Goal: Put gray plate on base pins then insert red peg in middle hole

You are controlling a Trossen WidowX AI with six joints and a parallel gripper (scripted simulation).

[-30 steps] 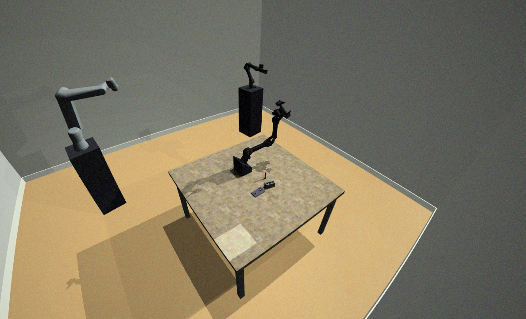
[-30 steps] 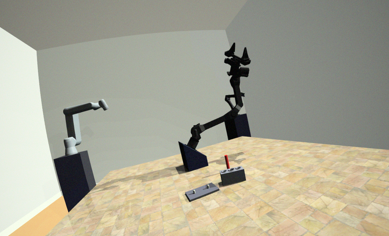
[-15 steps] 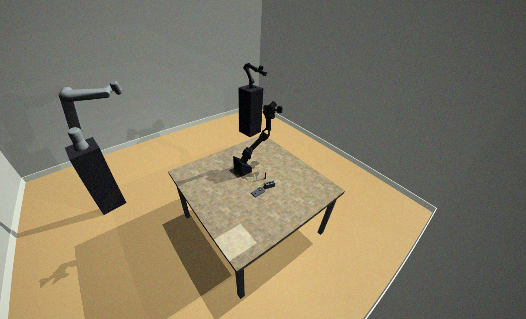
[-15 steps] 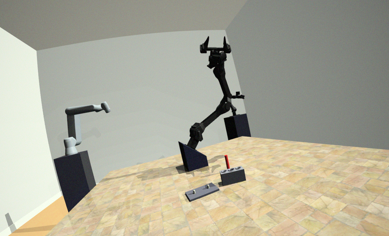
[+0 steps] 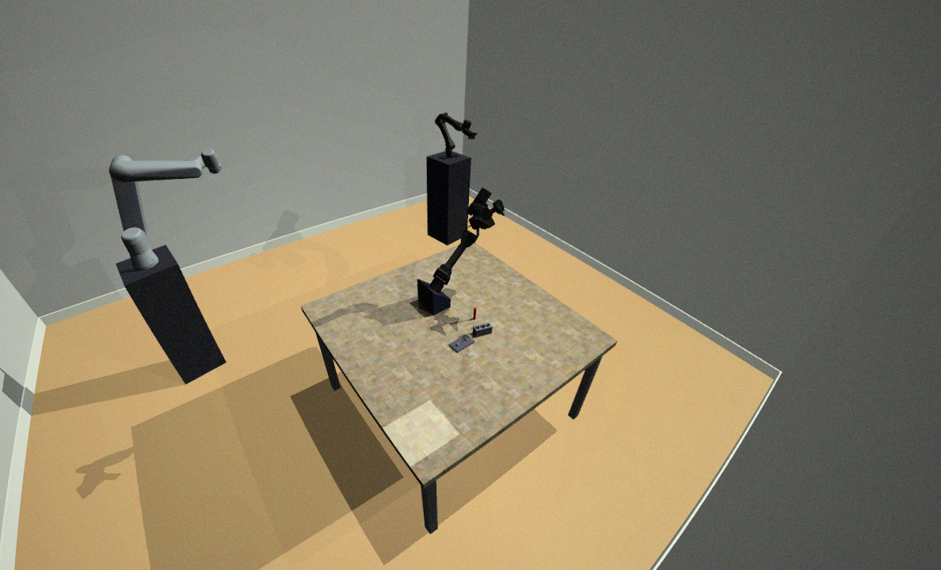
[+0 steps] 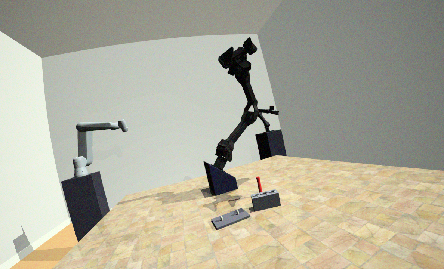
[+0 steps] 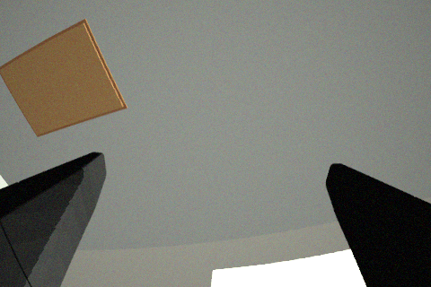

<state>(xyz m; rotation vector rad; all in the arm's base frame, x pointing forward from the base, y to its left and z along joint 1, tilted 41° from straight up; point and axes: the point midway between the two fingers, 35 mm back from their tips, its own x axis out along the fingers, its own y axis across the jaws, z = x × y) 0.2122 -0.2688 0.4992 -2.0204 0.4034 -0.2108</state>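
Now: gripper tip 610 mm above the gray plate, 80 mm to the left of it and 40 mm short of it. The rest, counted from my gripper tip: red peg (610 mm below, 70 mm behind, 20 mm to the right); base (640 mm below, 220 mm to the right, 20 mm ahead).
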